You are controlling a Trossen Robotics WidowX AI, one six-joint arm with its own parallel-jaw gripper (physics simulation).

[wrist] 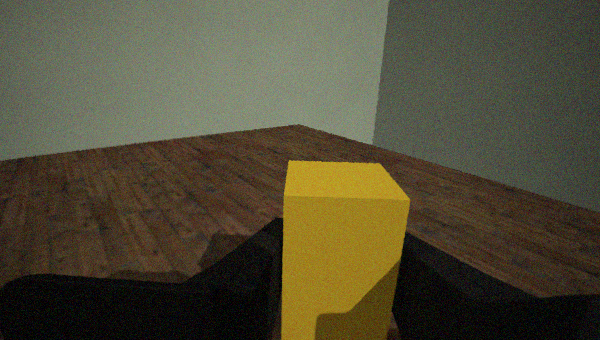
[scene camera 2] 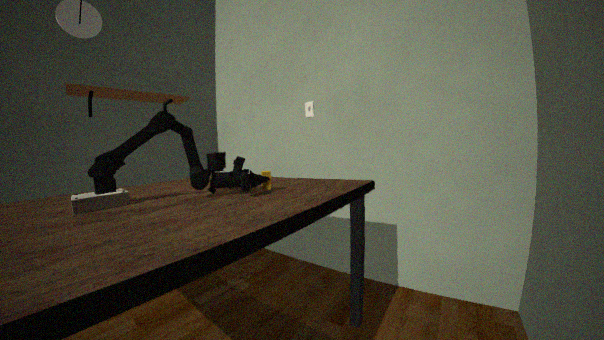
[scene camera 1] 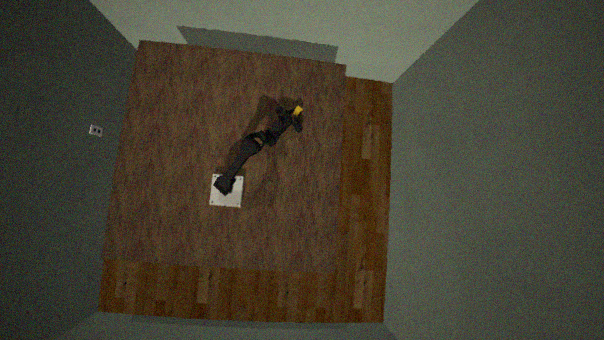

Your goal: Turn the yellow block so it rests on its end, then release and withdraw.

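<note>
The yellow block (scene camera 1: pixel 298 110) (scene camera 2: pixel 266 180) (wrist: pixel 340 235) stands upright, its long side vertical, between the two black fingers. My gripper (scene camera 1: pixel 295 113) (scene camera 2: pixel 265 179) (wrist: pixel 331 232) is shut on it and points level, out from the arm. In the wrist view the block's top end rises above the fingers and its lower part runs out of the frame. In scene camera 2 the block's lower end is at or very close to the table top (scene camera 1: pixel 175 225) (scene camera 2: pixel 150 225) (wrist: pixel 150 200); whether it touches is too small to tell.
The arm's white base plate (scene camera 1: pixel 235 198) (scene camera 2: pixel 102 201) is on the table, back along the arm. The table's far corner (wrist: pixel 299 126) lies beyond the block, with walls behind it. A wooden rail with dark hooks (scene camera 2: pixel 125 94) is on the wall behind the arm.
</note>
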